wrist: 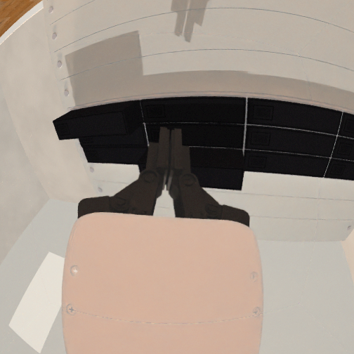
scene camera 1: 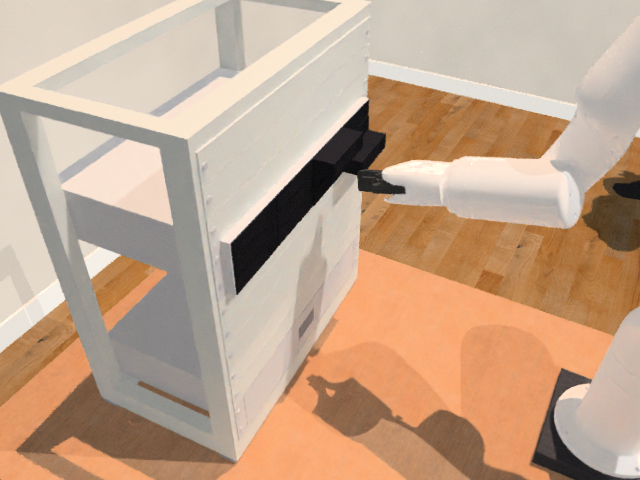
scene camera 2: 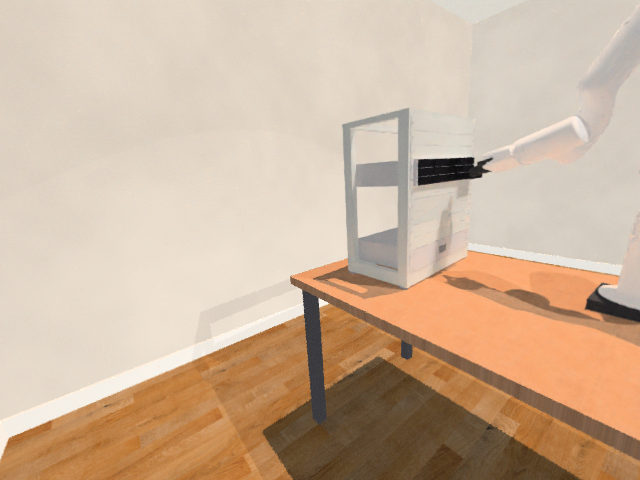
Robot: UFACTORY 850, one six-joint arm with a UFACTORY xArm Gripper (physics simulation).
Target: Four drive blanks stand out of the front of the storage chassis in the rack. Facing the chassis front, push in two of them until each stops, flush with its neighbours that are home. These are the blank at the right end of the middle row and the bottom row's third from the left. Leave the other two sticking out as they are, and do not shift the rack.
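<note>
The storage chassis (scene camera 1: 225, 268) sits in the white rack (scene camera 1: 192, 279) (scene camera 2: 403, 206). The wrist view is upside down: image left is the chassis's right. The bottom row's right-end blank (scene camera 1: 373, 147) (wrist: 92, 125) sticks out. The top row's third blank (scene camera 1: 333, 157) (wrist: 219, 177) also sticks out. The middle row's right-end blank (wrist: 112, 141) is partly hidden and appears set back, level with its column. The bottom row's third blank (wrist: 200, 110) appears flush with its left neighbour. My gripper (scene camera 1: 360, 180) (scene camera 2: 472, 171) (wrist: 168, 140) is shut and empty, in front of the third column.
The rack stands on the orange table (scene camera 1: 413, 320) (scene camera 2: 516, 330). A blank panel (scene camera 1: 279, 124) covers the rack above the chassis, and more panels lie below. The arm's base (scene camera 1: 550, 428) (scene camera 2: 610, 307) is at the right. Walls stand behind the rack.
</note>
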